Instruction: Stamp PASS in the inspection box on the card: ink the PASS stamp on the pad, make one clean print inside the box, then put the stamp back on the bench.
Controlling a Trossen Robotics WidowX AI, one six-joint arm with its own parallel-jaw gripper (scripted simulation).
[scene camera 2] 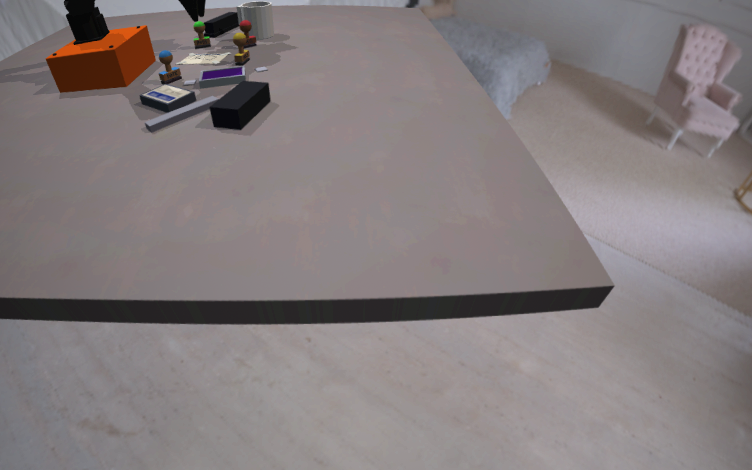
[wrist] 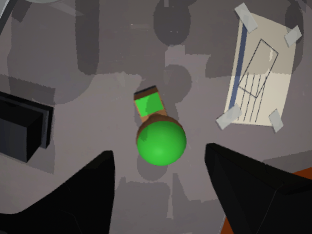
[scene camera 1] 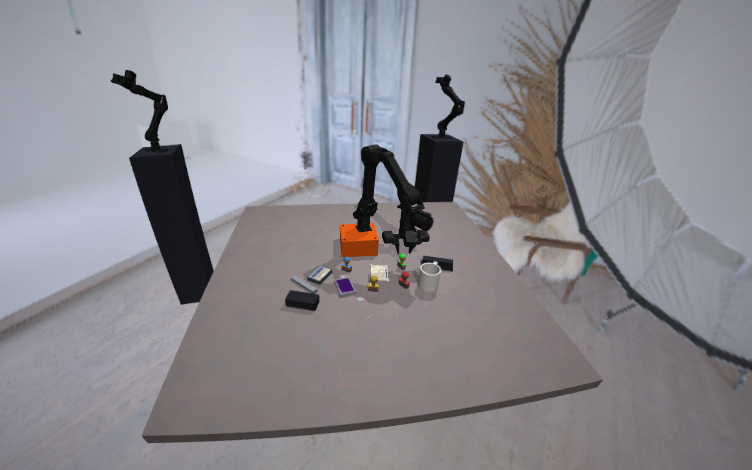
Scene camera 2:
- black block: 234, 110
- blue-labelled case: 166, 98
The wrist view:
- gripper: 160, 155
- green-knobbed stamp: 161, 140
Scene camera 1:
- gripper: 403, 253
